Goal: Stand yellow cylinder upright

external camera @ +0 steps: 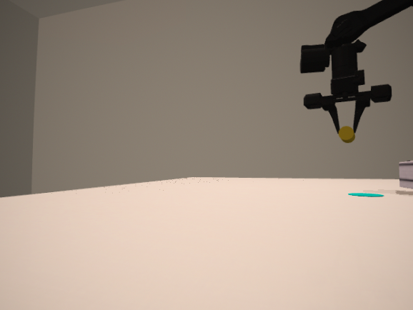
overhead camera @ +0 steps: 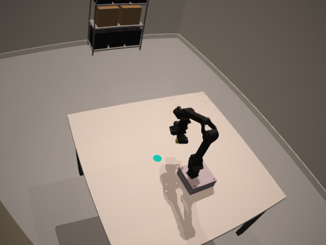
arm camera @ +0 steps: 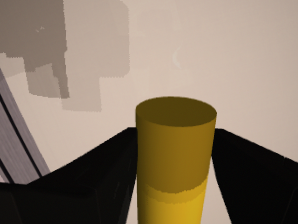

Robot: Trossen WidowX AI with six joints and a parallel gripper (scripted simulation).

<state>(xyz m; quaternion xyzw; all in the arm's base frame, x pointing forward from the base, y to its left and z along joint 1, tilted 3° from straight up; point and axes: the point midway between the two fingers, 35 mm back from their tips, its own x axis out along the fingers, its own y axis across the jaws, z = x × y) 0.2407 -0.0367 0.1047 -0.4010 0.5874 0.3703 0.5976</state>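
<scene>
My gripper tip is now 20 mm short of the cyan circle, 130 mm to the right of it and 130 mm above it. Also, from my gripper tip: yellow tall cylinder 10 mm behind, 20 mm to the right.
</scene>
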